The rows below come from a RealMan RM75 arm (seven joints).
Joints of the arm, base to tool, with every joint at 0 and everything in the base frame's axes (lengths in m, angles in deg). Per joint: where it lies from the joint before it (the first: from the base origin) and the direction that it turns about. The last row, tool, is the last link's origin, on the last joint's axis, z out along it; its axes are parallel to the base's.
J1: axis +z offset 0 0 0.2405
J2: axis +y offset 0 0 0
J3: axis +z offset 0 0 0.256
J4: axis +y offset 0 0 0
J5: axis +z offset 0 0 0.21
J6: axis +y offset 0 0 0
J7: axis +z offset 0 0 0.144
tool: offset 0 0 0
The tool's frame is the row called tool.
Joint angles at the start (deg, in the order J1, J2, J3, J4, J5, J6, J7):
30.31 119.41 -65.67 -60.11 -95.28 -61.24 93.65
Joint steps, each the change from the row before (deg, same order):
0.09 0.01 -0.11 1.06 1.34 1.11 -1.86
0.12 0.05 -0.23 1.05 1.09 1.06 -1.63
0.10 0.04 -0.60 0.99 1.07 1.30 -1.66
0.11 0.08 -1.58 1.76 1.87 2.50 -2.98
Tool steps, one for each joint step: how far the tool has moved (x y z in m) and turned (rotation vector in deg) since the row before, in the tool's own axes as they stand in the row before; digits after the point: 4 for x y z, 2 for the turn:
0.0017 -0.0020 0.0010 0.84 -0.69 -0.37
0.0023 -0.0012 0.0016 0.70 -0.40 -0.29
0.0027 -0.0005 0.0023 0.68 -0.19 -0.48
0.0061 0.0006 0.0049 1.05 0.11 -1.00

